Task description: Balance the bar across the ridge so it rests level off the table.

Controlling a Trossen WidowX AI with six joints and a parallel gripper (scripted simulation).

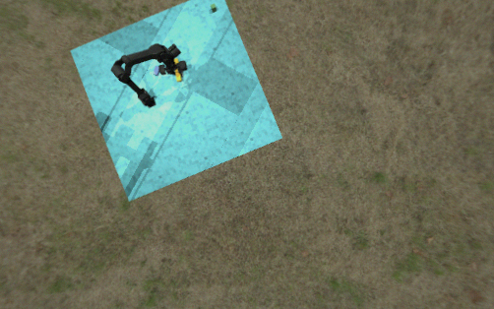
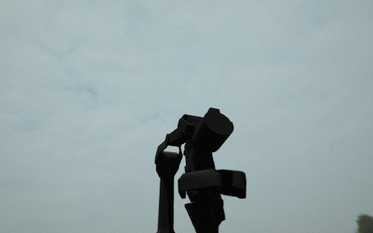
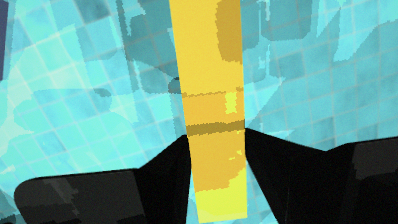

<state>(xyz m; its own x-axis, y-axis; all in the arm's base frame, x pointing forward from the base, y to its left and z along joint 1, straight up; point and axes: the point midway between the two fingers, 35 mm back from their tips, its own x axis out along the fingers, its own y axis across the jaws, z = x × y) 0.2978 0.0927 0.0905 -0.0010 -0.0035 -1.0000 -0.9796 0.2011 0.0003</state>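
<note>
The yellow bar is 30 mm to the left of my gripper tip and 10 mm ahead of it. Also, from my gripper tip: small purple block 160 mm behind, 120 mm to the left, 50 mm below; small green cube 440 mm ahead, 410 mm to the left, 40 mm below.
</note>
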